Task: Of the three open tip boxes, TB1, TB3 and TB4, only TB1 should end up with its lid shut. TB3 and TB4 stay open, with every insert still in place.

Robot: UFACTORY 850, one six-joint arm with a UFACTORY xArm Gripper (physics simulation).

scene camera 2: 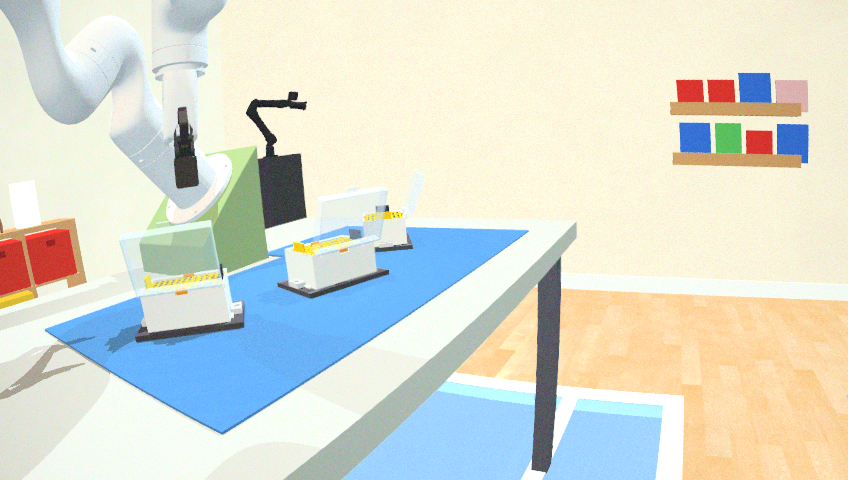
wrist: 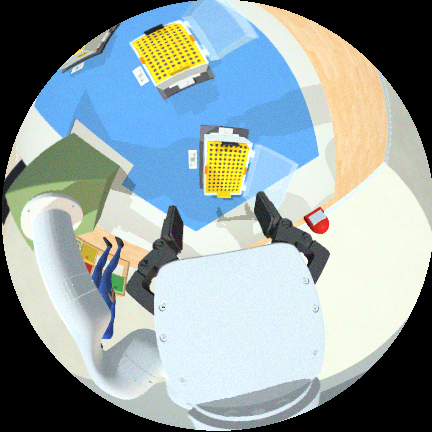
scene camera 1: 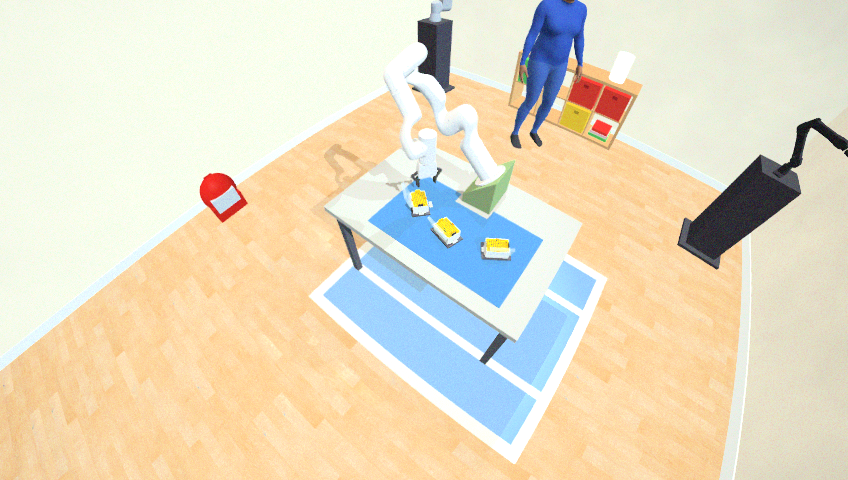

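Note:
TB1 [scene camera 1: 420, 209] [scene camera 2: 187, 309] [wrist: 226, 167] is a white box with a yellow insert; its clear lid [scene camera 2: 169, 252] [wrist: 272, 172] stands open. TB4 [scene camera 1: 446, 230] [scene camera 2: 333, 264] [wrist: 170, 52], the middle box, has its yellow insert in place and its lid [scene camera 2: 351, 208] [wrist: 220, 30] open. TB3 [scene camera 1: 496, 247] [scene camera 2: 389, 231] [wrist: 95, 47] is farthest off; its lid [scene camera 2: 415, 190] is open and its yellow insert shows in the scene views. My gripper [scene camera 1: 426, 178] [scene camera 2: 186, 172] [wrist: 217, 206] is open and empty, above and off TB1's end, apart from box and lid.
The boxes stand on a blue mat [scene camera 1: 398, 223] [scene camera 2: 238, 386] [wrist: 265, 115] on the table [scene camera 1: 357, 202] [scene camera 2: 392, 356]. The arm's green wedge base [scene camera 1: 487, 193] [scene camera 2: 241, 220] [wrist: 70, 165] stands beside the mat. A person in blue [scene camera 1: 553, 53] stands behind the table by the shelf unit.

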